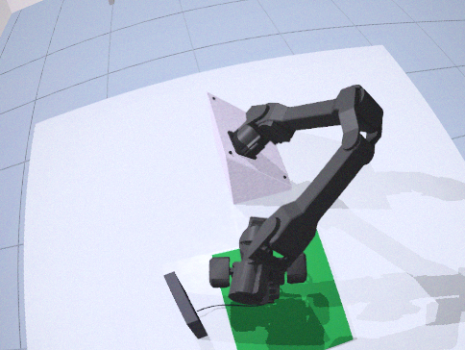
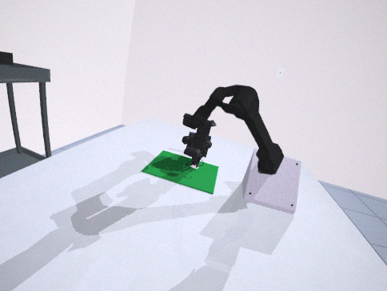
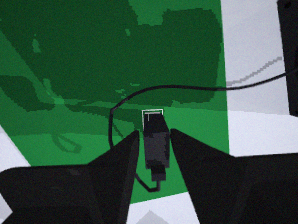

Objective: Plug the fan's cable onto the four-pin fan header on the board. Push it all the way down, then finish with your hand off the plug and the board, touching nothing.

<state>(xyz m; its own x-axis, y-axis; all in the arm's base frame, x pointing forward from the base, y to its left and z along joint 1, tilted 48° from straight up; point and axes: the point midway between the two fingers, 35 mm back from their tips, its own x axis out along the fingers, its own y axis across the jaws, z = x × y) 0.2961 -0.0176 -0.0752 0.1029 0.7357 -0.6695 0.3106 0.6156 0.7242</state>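
Right now my gripper tip is 10 mm below the dark fan plug. Round my gripper tip: green board 40 mm to the left, 40 mm below, 40 mm ahead; white four-pin header 20 mm below; dark fan 150 mm to the right, 40 mm above, 10 mm ahead.
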